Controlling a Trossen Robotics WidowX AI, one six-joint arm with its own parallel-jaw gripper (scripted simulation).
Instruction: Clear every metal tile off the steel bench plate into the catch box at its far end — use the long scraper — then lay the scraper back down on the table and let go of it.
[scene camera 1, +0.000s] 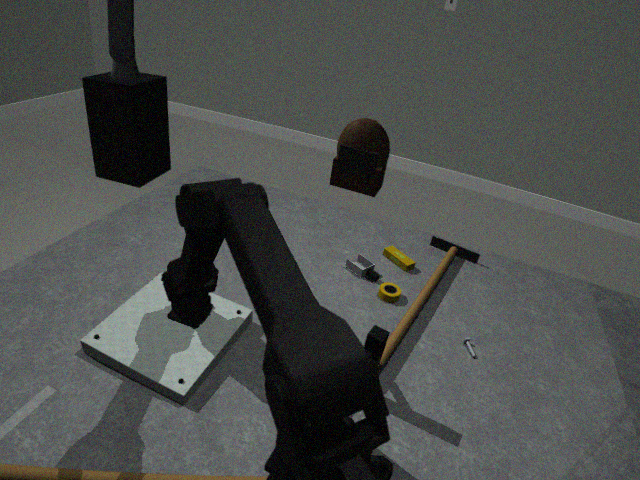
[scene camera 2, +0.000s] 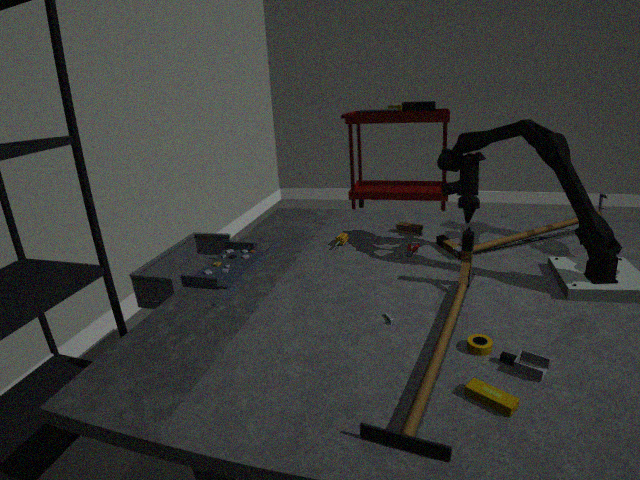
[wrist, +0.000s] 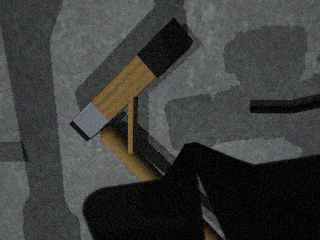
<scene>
My gripper is shut, with nothing in its grasp. Also in view: a long scraper.
My gripper is seen too in the wrist view.
</scene>
